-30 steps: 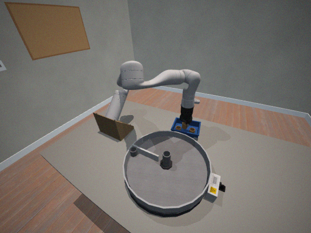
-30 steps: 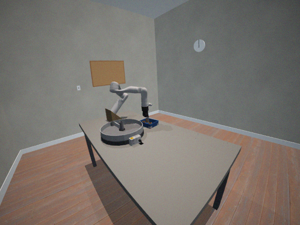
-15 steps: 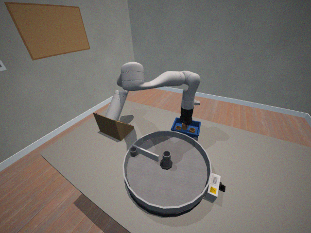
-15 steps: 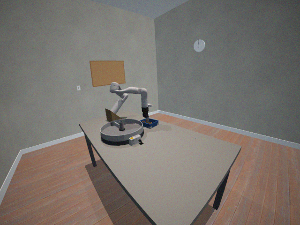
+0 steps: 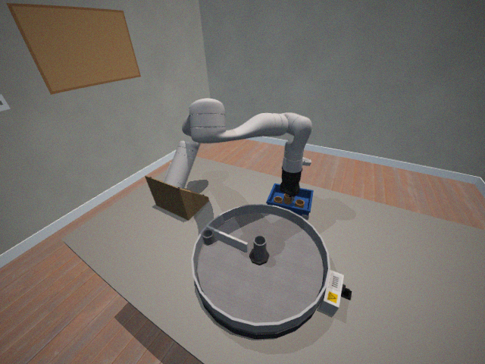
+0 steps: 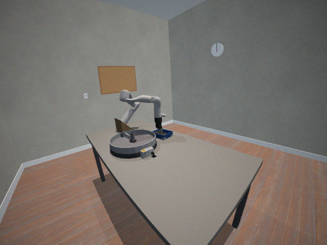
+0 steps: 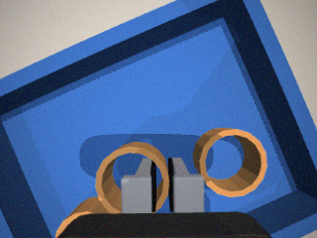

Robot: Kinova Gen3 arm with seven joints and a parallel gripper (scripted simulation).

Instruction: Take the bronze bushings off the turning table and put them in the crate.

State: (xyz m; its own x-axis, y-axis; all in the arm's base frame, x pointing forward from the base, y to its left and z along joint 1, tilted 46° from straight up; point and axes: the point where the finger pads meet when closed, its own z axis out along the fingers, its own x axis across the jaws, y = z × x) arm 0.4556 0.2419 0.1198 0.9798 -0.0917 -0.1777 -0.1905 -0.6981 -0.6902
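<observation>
Right now the blue crate is 30 mm below my hand, 10 mm to the left of it and 10 mm behind it. From my hand the other things lie so: round grey turning table 330 mm to the right, 20 mm ahead.
</observation>
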